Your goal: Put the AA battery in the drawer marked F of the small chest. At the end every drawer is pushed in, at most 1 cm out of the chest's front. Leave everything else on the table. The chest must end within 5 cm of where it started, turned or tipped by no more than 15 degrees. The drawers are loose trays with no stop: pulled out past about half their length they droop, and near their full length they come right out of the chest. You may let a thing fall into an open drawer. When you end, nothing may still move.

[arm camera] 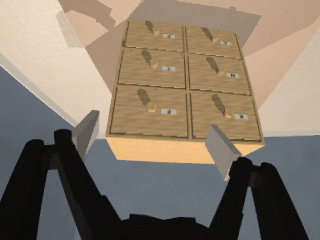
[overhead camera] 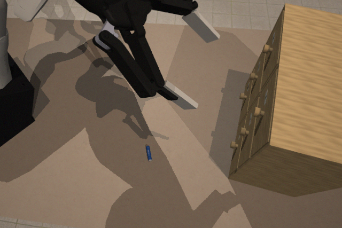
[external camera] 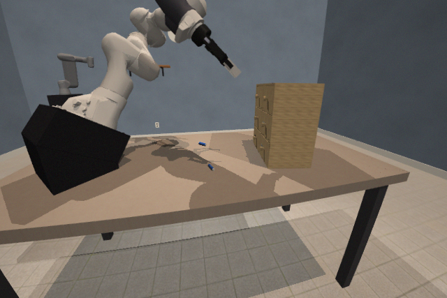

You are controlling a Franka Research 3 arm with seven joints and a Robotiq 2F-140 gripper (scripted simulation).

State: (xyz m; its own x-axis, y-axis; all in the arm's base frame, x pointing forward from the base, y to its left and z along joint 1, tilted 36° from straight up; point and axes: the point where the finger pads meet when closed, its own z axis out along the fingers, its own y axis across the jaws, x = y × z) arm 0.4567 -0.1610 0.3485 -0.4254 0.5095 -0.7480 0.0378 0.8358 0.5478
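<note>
Now: the drawer 22 cm ahead of my hand, 12 cm below it and 1 cm to the right of it.
</note>
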